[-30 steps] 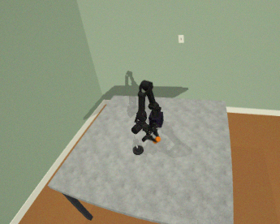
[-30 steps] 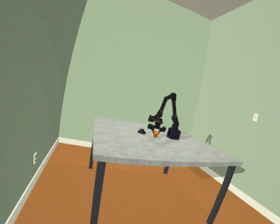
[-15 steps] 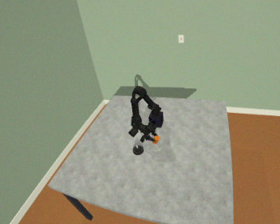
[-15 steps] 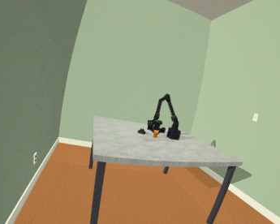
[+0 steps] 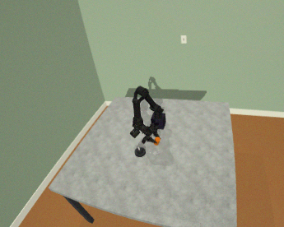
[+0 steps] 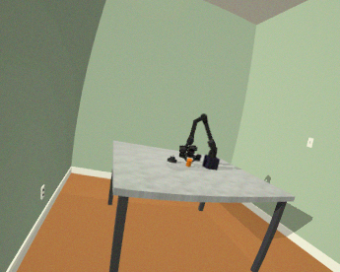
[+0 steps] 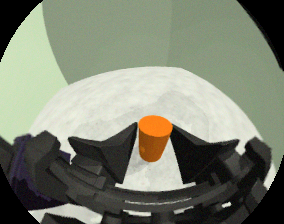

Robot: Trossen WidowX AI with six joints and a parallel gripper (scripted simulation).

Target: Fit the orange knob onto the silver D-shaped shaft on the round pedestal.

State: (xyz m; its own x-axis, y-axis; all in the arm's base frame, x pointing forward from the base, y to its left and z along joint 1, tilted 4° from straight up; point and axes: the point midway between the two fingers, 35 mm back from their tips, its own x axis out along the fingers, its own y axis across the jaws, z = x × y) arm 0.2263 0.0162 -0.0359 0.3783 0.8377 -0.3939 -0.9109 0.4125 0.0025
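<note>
Now: gripper tip 20 mm to the left of the orange knob and 10 mm past it. Also, from my gripper tip: dark round pedestal (130 mm to the right, 100 mm ahead, 10 mm below).
</note>
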